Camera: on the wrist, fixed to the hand. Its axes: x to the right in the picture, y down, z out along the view.
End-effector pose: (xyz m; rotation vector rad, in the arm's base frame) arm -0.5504 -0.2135 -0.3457 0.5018 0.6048 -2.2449
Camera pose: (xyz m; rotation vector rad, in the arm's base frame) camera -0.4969 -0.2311 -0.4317 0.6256 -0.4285 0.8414
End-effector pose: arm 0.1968 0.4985 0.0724 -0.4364 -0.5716 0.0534
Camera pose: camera 0.2556 0.5421 0.0003 0.7675 -0.8640 -2.8664
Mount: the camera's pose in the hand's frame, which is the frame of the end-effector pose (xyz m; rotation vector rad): 0.0199 0.0736 -0.0689 -0.0892 -0.1946 -3.0846
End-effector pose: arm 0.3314 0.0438 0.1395 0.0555 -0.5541 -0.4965
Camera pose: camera 0.4138 0.0938 0.1039 -0.6270 0.0858 2.5909
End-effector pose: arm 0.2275 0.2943 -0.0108 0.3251 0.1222 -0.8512
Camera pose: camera 0.2977 0.3479 -0.0634 0.2723 -0.2896 2.3300
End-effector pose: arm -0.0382 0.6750 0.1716 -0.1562 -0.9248 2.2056
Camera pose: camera -0.0702 0.6926 0.0755 0.8465 -0.2475 -0.7362
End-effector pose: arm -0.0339 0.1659 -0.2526 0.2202 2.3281 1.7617
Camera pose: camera -0.0716 0.1268 -0.1654 -1.7077 0.1594 -0.1668
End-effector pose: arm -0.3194 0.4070 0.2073 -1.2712 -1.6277 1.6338
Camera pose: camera -0.2498 0.4458 0.1424 1.4547 -1.2144 -0.5286
